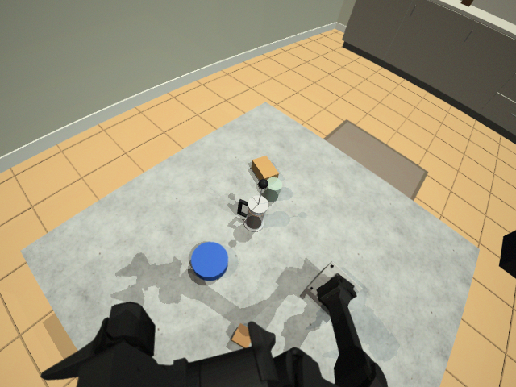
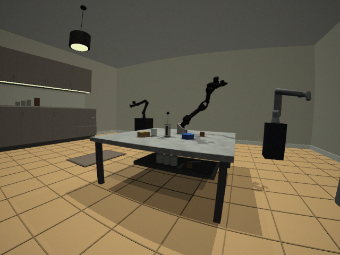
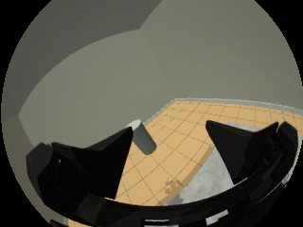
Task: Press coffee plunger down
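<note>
Now: gripper tip 160 mm short of the coffee press, 550 mm to the left of it and 430 mm above it. Round my gripper tip: blue round disc: 150 mm ahead, 330 mm to the right, 530 mm below; then orange block: 280 mm ahead, 760 mm to the right, 530 mm below.
</note>
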